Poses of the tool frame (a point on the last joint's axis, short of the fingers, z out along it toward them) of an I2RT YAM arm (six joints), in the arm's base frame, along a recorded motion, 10 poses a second.
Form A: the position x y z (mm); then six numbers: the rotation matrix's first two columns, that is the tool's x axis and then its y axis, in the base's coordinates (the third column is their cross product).
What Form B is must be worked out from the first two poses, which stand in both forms.
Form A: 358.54 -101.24 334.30 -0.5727 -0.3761 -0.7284 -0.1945 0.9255 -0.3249
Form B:
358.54 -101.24 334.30
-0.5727 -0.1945 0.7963
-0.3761 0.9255 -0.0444
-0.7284 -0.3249 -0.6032

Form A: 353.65 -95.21 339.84 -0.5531 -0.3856 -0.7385 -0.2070 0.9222 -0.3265
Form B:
353.65 -95.21 339.84
-0.5531 -0.2070 0.8069
-0.3856 0.9222 -0.0277
-0.7385 -0.3265 -0.5899

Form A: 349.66 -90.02 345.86 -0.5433 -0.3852 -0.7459 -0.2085 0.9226 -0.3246
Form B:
349.66 -90.02 345.86
-0.5433 -0.2085 0.8132
-0.3852 0.9226 -0.0208
-0.7459 -0.3246 -0.5816

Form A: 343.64 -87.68 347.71 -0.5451 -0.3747 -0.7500 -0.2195 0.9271 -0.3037
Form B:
343.64 -87.68 347.71
-0.5451 -0.2195 0.8091
-0.3747 0.9271 -0.0009
-0.7500 -0.3037 -0.5876

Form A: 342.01 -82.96 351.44 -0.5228 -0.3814 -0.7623 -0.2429 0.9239 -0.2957
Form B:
342.01 -82.96 351.44
-0.5228 -0.2429 0.8171
-0.3814 0.9239 0.0306
-0.7623 -0.2957 -0.5757

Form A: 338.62 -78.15 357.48 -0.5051 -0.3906 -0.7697 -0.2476 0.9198 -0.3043
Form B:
338.62 -78.15 357.48
-0.5051 -0.2476 0.8268
-0.3906 0.9198 0.0369
-0.7697 -0.3043 -0.5613

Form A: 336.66 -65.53 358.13 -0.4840 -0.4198 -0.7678 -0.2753 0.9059 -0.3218
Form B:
336.66 -65.53 358.13
-0.4840 -0.2753 0.8306
-0.4198 0.9059 0.0556
-0.7678 -0.3218 -0.5540

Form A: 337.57 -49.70 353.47 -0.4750 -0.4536 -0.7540 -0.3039 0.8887 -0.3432
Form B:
337.57 -49.70 353.47
-0.4750 -0.3039 0.8258
-0.4536 0.8887 0.0661
-0.7540 -0.3432 -0.5600

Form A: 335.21 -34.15 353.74 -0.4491 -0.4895 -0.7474 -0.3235 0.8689 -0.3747
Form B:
335.21 -34.15 353.74
-0.4491 -0.3235 0.8328
-0.4895 0.8689 0.0735
-0.7474 -0.3747 -0.5486

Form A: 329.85 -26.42 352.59 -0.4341 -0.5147 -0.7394 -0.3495 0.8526 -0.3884
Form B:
329.85 -26.42 352.59
-0.4341 -0.3495 0.8303
-0.5147 0.8526 0.0898
-0.7394 -0.3884 -0.5500

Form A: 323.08 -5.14 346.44 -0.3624 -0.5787 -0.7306 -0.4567 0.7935 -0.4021
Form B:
323.08 -5.14 346.44
-0.3624 -0.4567 0.8124
-0.5787 0.7935 0.1879
-0.7306 -0.4021 -0.5519

